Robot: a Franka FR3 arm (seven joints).
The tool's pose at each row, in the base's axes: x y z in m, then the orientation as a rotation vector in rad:
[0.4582, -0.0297, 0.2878, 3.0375, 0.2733, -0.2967]
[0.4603, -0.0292, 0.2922, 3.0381, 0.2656, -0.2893]
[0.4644, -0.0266, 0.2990, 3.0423, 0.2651, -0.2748]
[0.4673, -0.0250, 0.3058, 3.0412, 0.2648, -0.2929]
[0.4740, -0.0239, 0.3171, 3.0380, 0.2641, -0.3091]
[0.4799, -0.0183, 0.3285, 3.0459, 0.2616, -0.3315]
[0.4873, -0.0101, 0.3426, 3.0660, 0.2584, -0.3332]
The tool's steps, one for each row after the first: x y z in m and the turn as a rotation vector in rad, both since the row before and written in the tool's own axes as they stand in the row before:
[0.0012, 0.0002, -0.0047, -0.0007, 0.0046, 0.0053]
[0.0031, -0.0014, -0.0076, 0.0020, 0.0098, 0.0007]
[0.0018, -0.0007, -0.0073, 0.0016, -0.0117, -0.0004]
[0.0044, 0.0008, -0.0124, -0.0007, -0.0108, 0.0000]
[0.0043, -0.0038, -0.0128, 0.0112, -0.0131, 0.0005]
[0.0054, -0.0061, -0.0160, 0.0200, 0.0019, 0.0010]

